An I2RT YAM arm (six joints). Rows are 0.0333 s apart.
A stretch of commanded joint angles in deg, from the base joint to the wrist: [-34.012 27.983 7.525 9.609 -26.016 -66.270]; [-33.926 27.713 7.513 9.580 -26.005 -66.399]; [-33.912 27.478 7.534 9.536 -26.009 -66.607]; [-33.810 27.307 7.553 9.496 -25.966 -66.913]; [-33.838 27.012 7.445 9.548 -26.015 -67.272]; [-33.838 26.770 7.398 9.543 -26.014 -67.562]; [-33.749 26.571 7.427 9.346 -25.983 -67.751]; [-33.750 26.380 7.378 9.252 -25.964 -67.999]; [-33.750 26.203 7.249 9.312 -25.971 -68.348]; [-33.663 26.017 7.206 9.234 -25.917 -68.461]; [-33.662 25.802 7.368 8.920 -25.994 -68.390]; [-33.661 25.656 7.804 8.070 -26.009 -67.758]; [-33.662 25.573 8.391 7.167 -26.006 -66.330]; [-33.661 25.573 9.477 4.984 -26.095 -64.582]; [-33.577 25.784 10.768 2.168 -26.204 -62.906]
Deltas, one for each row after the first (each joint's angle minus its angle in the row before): [0.086 -0.270 -0.012 -0.029 0.011 -0.129]; [0.014 -0.235 0.021 -0.044 -0.004 -0.208]; [0.102 -0.171 0.019 -0.040 0.043 -0.306]; [-0.028 -0.295 -0.108 0.052 -0.049 -0.359]; [0.000 -0.242 -0.047 -0.005 0.001 -0.290]; [0.089 -0.199 0.029 -0.197 0.031 -0.189]; [-0.001 -0.191 -0.049 -0.094 0.019 -0.248]; [0.000 -0.177 -0.129 0.060 -0.007 -0.349]; [0.087 -0.186 -0.043 -0.078 0.054 -0.113]; [0.001 -0.215 0.162 -0.314 -0.077 0.071]; [0.001 -0.146 0.436 -0.850 -0.015 0.632]; [-0.001 -0.083 0.587 -0.903 0.003 1.428]; [0.001 0.000 1.086 -2.183 -0.089 1.748]; [0.084 0.211 1.291 -2.816 -0.109 1.676]
